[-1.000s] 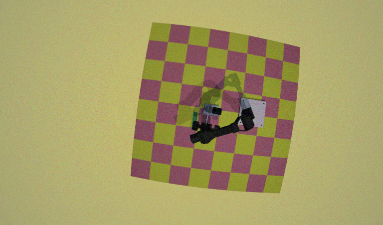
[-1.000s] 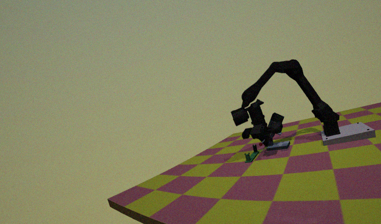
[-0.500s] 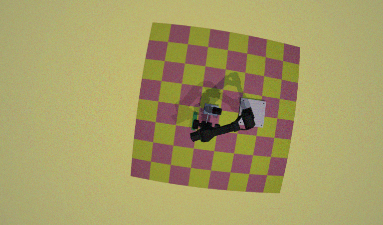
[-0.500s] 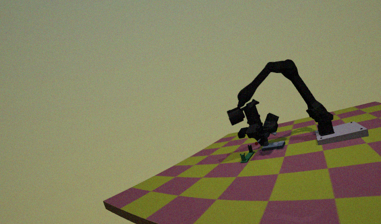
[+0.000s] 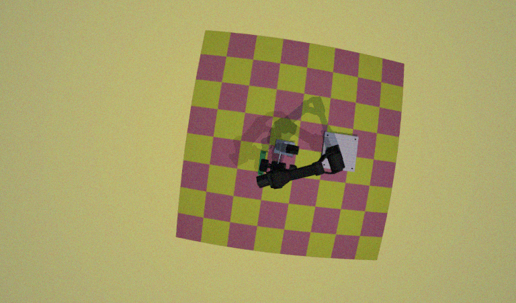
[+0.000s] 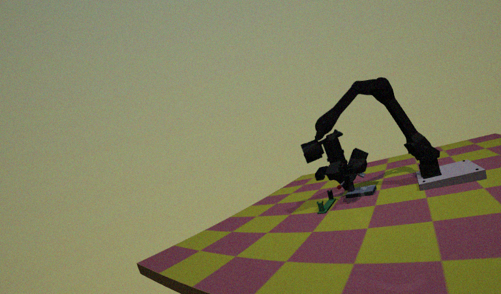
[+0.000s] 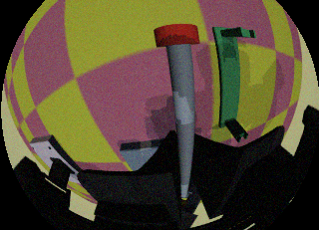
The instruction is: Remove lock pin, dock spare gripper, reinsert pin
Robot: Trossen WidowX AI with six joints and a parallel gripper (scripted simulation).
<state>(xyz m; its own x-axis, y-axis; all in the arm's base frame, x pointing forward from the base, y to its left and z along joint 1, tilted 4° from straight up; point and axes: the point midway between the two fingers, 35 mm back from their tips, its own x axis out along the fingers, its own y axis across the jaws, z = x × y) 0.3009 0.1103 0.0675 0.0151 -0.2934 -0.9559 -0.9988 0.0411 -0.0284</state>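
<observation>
Now: the mount 9 cm to the right of my gripper tip and 1 cm behind it. The rest, counted from my gripper tip: green cradle 8 cm ahead, 2 cm to the left, 2 cm below; then spare gripper 9 cm to the right, 7 cm above, 3 cm behind.
</observation>
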